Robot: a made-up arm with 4 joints.
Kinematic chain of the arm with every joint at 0, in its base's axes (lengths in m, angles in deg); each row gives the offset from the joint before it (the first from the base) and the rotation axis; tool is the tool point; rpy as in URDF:
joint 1: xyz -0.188 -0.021 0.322 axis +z
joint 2: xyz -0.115 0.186 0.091 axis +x
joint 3: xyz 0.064 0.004 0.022 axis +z
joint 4: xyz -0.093 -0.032 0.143 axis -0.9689 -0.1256 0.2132
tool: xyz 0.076 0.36 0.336 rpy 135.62 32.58 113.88
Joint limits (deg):
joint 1: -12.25..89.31
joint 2: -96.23..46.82
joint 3: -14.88..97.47
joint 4: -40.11..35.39
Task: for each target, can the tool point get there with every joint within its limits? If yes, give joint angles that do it. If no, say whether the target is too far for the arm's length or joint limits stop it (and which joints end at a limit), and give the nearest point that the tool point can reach.
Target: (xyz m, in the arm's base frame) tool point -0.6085 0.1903 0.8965
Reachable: yes | joints 14.20 13.48 47.76 9.29
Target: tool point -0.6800 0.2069 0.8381
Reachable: yes | joints 32.60 14.53 24.83 22.67
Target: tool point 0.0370 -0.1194 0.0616
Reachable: no: joint limits stop it (at a limit: joint 1, joint 2, joint 3, joint 4) | nearest point -0.1293 0.3489 -0.0829 | short by 0.517 m
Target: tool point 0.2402 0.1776 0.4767
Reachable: no: joint limits stop it (at a limit: joint 1, joint 2, joint 3, joint 4) | nearest point 0.0817 -0.0182 0.8601 | short by 0.459 m
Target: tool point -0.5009 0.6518 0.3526
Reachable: yes | joints 11.50 -42.81 6.56 25.69
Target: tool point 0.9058 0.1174 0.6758
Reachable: no: too far | nearest point 0.0817 -0.0182 0.8601 | short by 0.855 m
